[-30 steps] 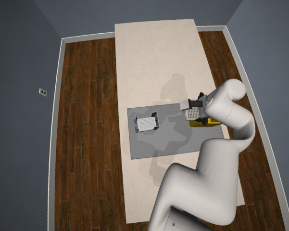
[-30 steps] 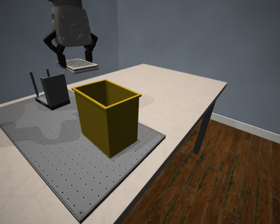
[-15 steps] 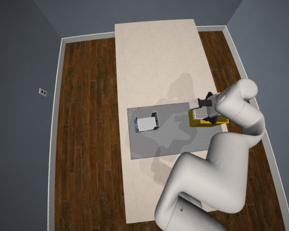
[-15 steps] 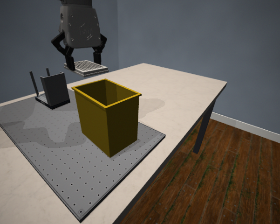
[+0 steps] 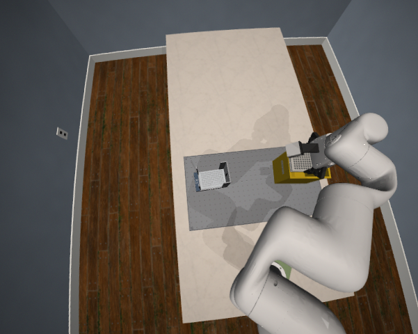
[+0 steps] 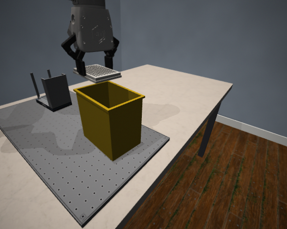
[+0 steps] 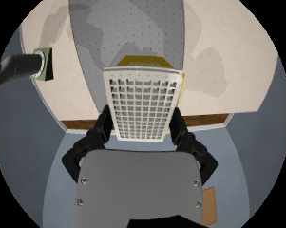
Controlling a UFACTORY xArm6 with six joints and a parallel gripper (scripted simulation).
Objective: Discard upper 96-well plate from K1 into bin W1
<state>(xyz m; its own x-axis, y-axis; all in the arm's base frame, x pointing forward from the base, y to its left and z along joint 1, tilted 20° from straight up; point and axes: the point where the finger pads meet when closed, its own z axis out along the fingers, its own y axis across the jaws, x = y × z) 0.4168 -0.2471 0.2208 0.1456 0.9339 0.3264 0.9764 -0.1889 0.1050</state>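
Right now the yellow plastics bin W1 is 5 cm to the right of my hand and 15 cm below it. The rest, counted from my hand: white 96-well plate (1 cm below).
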